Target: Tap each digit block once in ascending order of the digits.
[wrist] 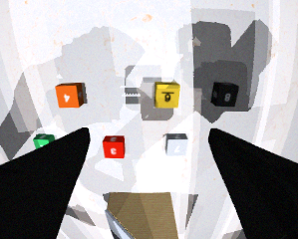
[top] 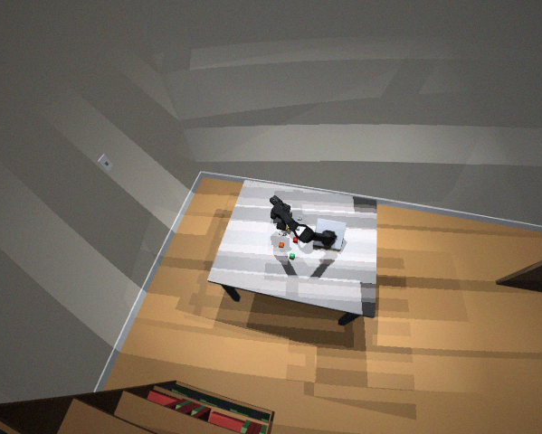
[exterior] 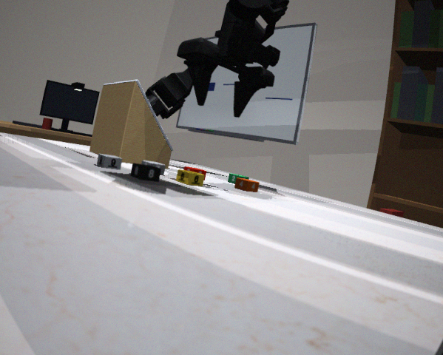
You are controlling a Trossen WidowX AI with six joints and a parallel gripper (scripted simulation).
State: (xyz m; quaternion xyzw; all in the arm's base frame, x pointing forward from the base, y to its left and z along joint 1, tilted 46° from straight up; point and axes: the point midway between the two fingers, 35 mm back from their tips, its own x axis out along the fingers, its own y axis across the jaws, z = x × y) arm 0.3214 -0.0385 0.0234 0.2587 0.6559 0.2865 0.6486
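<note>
Now: gripper tip 100 mm past the green block, 180 mm to the right of it and 120 mm above it. From my gripper tip the other things lie so: orange block 10 mm behind, 110 mm to the left, 120 mm below; yellow block 10 mm behind, 30 mm to the right, 120 mm below; red block 100 mm behind, 50 mm to the left, 120 mm below.
</note>
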